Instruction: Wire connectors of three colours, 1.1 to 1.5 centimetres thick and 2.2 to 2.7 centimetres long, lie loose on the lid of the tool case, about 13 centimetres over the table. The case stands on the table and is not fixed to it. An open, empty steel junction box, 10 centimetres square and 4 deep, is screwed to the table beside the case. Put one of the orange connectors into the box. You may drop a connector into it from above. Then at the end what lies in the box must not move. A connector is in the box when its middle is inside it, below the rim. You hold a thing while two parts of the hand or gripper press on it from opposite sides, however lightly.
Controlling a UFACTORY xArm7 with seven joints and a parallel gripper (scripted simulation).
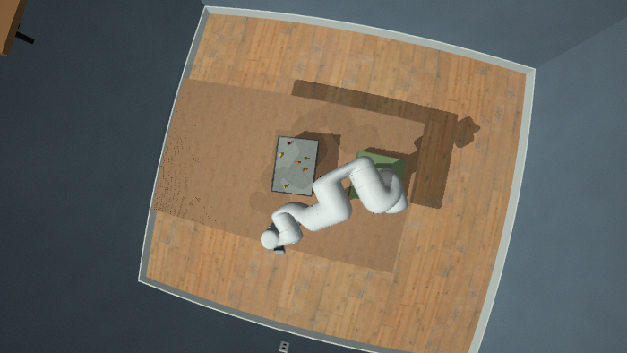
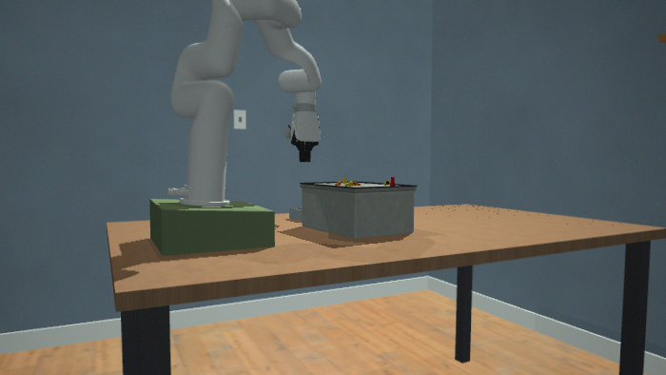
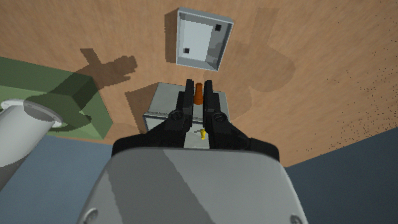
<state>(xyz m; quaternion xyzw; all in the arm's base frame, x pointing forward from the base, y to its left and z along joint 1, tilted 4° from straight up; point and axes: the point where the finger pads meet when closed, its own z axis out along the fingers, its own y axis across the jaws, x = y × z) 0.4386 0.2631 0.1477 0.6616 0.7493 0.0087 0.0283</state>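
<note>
Right now the steel junction box is 220 mm below my hand and 20 mm to the right of it. From my hand the other things lie so: yellow connector 190 mm to the right, 80 mm below, 40 mm ahead; grey tool case 300 mm to the right, 130 mm below.
</note>
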